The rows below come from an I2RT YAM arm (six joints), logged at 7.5 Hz.
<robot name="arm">
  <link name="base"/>
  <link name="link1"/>
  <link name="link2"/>
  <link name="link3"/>
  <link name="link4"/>
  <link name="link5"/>
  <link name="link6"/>
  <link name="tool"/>
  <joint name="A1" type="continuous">
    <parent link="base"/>
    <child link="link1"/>
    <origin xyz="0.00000 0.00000 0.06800"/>
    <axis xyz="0 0 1"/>
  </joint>
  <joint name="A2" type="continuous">
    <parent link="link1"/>
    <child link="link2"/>
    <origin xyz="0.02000 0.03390 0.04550"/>
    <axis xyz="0 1 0"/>
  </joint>
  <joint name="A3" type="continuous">
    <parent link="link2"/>
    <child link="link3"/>
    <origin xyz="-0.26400 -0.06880 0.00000"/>
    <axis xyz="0 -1 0"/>
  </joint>
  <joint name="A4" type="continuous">
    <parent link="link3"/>
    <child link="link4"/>
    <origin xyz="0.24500 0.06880 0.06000"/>
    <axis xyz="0 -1 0"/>
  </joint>
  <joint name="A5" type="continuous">
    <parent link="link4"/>
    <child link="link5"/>
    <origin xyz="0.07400 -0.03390 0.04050"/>
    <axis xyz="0 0 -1"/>
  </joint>
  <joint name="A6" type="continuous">
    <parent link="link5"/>
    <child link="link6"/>
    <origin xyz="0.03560 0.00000 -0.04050"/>
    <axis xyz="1 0 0"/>
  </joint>
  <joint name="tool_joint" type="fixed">
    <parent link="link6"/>
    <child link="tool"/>
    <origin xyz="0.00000 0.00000 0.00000" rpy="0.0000 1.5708 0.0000"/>
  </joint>
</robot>
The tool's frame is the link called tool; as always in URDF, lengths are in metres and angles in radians. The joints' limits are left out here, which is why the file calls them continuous.
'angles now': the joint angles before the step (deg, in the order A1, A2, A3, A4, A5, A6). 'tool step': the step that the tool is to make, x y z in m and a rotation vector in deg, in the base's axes. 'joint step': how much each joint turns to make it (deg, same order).
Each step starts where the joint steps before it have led.
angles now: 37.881, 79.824, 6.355, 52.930, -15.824, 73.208
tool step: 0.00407, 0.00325, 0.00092, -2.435, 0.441, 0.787
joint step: -0.002, -0.437, 1.923, -4.722, -0.122, -1.898
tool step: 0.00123, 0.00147, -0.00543, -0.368, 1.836, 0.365
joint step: 0.002, 2.352, 0.330, 0.529, -0.668, 0.647
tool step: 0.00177, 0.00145, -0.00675, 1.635, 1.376, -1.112
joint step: 0.046, 4.449, -0.349, 5.436, 0.186, 2.526
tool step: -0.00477, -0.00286, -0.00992, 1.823, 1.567, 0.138
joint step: 0.010, 4.797, -2.047, 7.384, -1.074, 2.249
